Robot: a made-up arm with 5 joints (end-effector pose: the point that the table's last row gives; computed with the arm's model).
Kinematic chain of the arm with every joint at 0, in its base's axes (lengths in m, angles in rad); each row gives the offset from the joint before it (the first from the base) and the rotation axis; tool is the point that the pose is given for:
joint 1: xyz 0 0 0.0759 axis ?
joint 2: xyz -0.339 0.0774 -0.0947 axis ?
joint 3: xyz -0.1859 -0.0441 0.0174 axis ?
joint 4: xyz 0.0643 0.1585 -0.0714 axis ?
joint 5: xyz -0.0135 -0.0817 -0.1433 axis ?
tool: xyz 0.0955 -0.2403 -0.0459
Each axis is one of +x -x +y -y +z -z.
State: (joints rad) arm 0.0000 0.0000 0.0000 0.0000 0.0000
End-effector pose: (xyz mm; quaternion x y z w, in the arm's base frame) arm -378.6 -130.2 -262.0 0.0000 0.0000 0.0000 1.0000
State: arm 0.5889 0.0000 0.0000 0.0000 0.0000
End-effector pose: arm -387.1 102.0 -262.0 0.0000 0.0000 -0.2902 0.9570
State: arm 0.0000 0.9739 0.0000 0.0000 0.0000
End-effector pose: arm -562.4 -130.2 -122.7 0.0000 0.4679 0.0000 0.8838
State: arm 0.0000 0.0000 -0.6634 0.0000 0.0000
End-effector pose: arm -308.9 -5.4 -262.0 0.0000 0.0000 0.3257 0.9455
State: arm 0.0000 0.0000 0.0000 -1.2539 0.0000
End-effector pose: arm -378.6 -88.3 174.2 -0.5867 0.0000 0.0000 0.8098
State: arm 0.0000 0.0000 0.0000 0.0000 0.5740
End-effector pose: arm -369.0 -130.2 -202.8 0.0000 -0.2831 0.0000 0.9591
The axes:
joint 1: -z
joint 2: +y
joint 3: -z
joint 4: +x
joint 5: -y

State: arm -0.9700 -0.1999 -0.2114 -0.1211 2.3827
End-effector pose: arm -157.0 -453.3 -104.1 0.5037 -0.8150 0.2150 0.1893
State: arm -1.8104 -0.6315 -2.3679 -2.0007 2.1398
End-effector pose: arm 312.6 -754.2 -45.6 -0.3389 0.1250 0.2138 0.9077
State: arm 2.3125 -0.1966 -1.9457 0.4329 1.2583
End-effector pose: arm 422.1 183.5 -289.4 -0.0067 -0.5633 -0.2282 0.7941
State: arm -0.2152 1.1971 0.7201 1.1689 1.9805
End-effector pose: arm -709.1 -106.4 -58.5 -0.2500 -0.5074 -0.4385 0.6983
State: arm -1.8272 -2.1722 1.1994 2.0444 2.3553
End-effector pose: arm -99.7 -185.2 278.4 -0.4307 -0.5196 0.7294 0.1113
